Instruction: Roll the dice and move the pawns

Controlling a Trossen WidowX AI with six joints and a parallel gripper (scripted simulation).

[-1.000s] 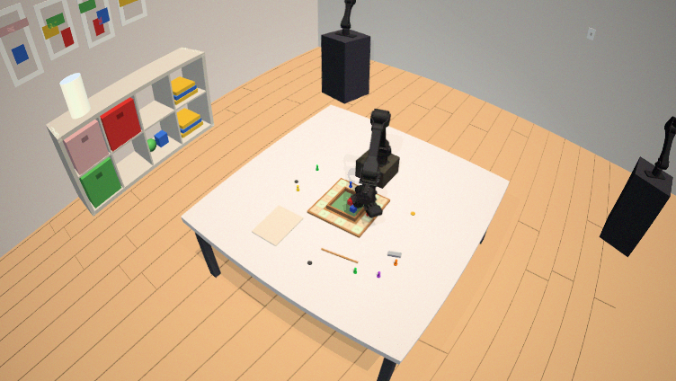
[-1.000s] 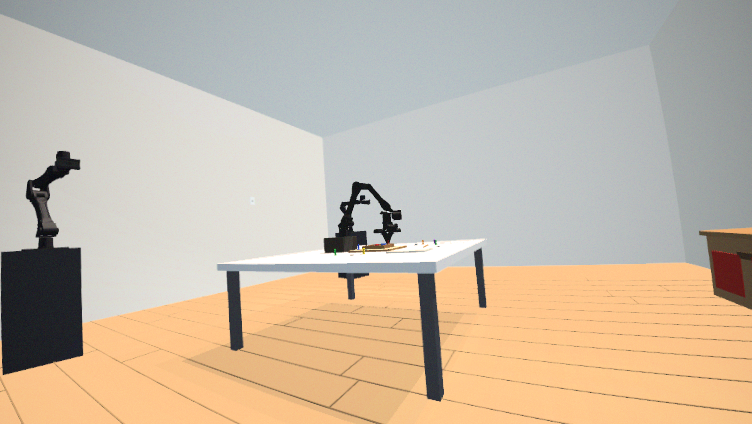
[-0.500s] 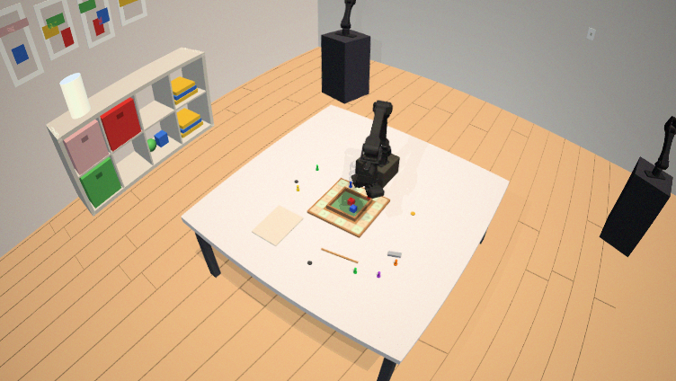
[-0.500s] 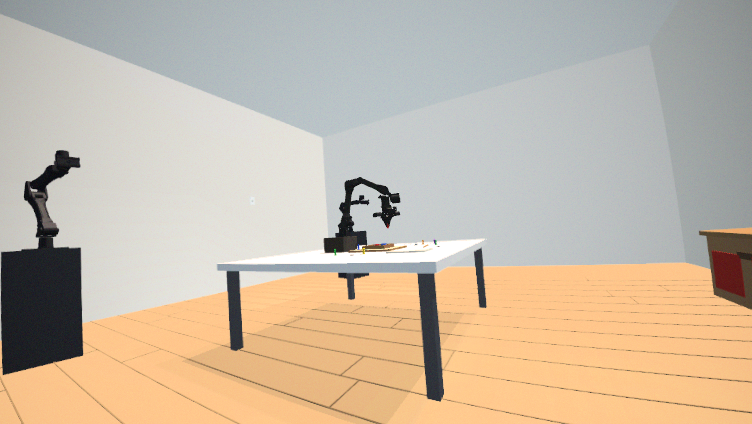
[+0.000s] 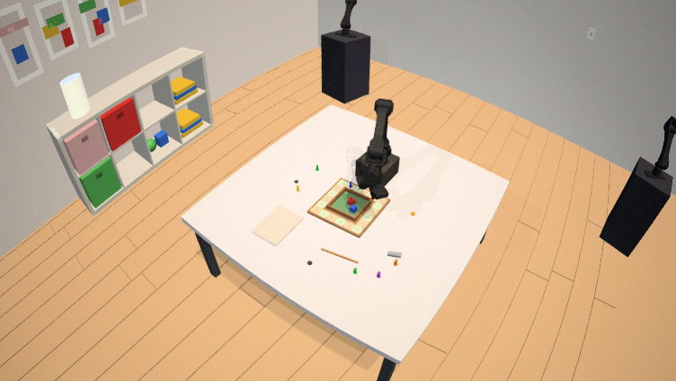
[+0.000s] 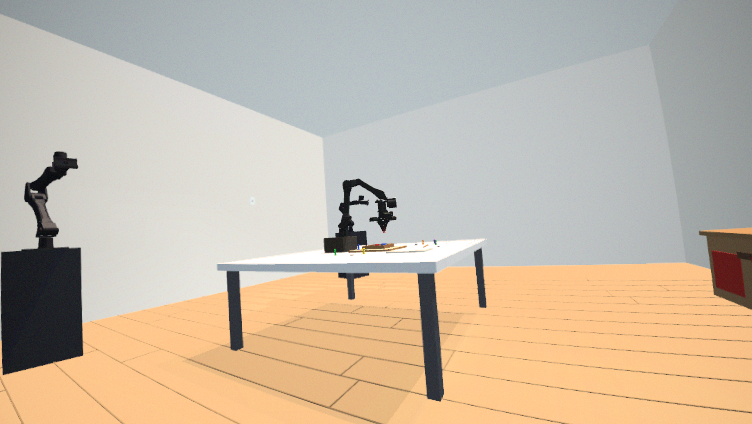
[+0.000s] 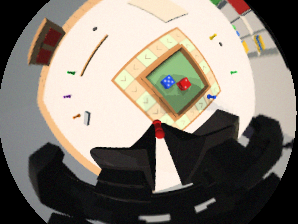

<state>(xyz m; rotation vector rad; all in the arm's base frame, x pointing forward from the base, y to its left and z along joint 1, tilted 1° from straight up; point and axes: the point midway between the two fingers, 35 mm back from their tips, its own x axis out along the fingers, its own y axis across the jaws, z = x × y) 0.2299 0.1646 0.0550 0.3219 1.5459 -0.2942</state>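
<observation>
My gripper tip is 200 mm to the left of the blue pawn, 90 mm above it and 60 mm past it. Also, from my gripper tip: grey block: 240 mm to the left, 110 mm below, 100 mm ahead; then wooden stick: 270 mm ahead, 120 mm below, 80 mm to the left; then red pawn: 10 mm above.
</observation>
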